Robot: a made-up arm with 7 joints. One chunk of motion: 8 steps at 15 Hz.
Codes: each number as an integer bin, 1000 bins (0 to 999) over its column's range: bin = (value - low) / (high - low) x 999, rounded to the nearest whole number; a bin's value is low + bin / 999 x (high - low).
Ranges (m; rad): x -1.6..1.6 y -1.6..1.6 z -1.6..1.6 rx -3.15..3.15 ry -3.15..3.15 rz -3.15..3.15
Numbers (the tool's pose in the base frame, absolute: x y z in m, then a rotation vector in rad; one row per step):
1: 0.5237 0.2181 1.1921 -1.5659 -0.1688 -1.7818
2: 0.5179 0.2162 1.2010 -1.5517 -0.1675 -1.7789
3: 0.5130 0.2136 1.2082 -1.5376 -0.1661 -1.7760
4: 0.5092 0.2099 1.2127 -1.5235 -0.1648 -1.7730
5: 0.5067 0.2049 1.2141 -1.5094 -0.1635 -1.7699
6: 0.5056 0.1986 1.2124 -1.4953 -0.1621 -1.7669
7: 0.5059 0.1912 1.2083 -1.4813 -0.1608 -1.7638
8: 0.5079 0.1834 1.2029 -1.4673 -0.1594 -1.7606
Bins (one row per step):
1: 663 568 872 251 473 217
2: 661 567 874 253 473 217
3: 660 566 877 256 473 218
4: 658 565 878 258 473 218
5: 658 563 879 260 474 219
6: 657 562 878 262 474 219
7: 657 559 877 265 474 220
8: 658 557 875 267 474 220

